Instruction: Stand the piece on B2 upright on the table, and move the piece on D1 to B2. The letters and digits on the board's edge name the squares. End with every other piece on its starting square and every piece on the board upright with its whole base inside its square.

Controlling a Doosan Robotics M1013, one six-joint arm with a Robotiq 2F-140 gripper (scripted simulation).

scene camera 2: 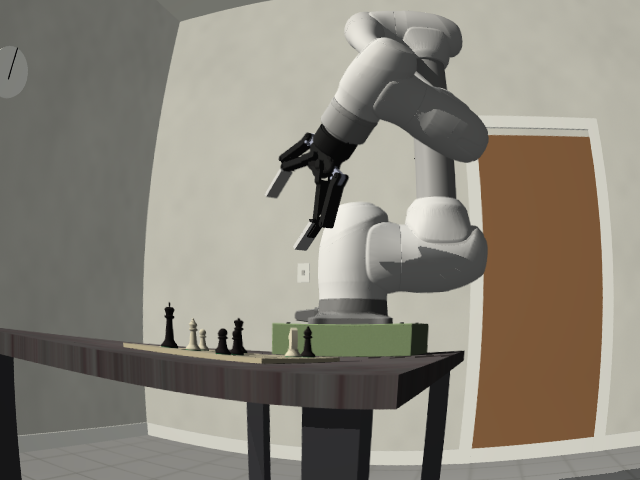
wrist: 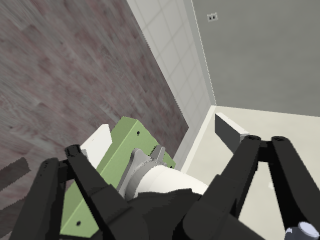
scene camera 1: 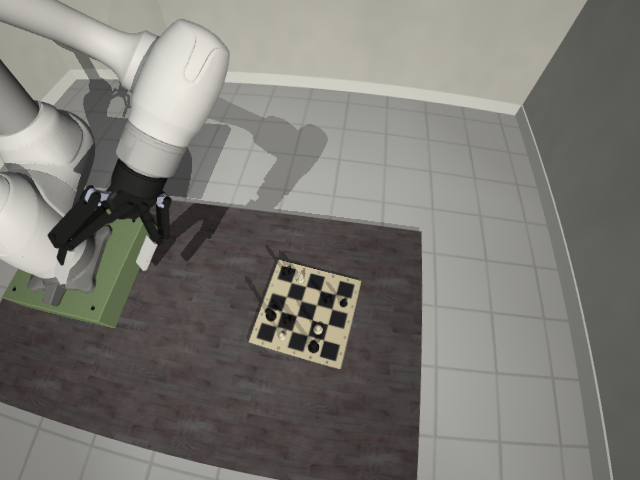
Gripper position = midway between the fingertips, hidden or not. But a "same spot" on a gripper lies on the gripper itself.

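Scene:
My gripper: in scene camera 1 (104, 271), scene camera 2, wrist view. Same spot on the gripper: (scene camera 2: 326, 204) and (wrist: 38, 187).

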